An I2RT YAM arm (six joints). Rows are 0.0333 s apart.
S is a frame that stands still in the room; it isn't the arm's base.
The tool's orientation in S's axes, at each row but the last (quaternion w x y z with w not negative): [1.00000, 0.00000, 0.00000, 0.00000]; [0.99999, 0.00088, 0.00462, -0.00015]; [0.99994, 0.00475, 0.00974, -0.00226]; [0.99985, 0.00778, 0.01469, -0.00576]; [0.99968, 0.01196, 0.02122, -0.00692]
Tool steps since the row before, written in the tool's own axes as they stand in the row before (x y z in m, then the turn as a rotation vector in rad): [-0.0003, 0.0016, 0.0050, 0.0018, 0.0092, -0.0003]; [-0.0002, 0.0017, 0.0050, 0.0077, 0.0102, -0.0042]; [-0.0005, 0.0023, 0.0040, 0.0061, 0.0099, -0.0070]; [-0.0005, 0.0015, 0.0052, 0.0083, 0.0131, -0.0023]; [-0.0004, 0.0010, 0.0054, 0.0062, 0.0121, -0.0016]
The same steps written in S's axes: [-0.0003, 0.0016, 0.0050, 0.0018, 0.0092, -0.0003]; [-0.0002, 0.0017, 0.0050, 0.0077, 0.0102, -0.0043]; [-0.0004, 0.0023, 0.0040, 0.0060, 0.0099, -0.0070]; [-0.0003, 0.0014, 0.0052, 0.0084, 0.0130, -0.0023]; [-0.0002, 0.0009, 0.0054, 0.0063, 0.0121, -0.0016]
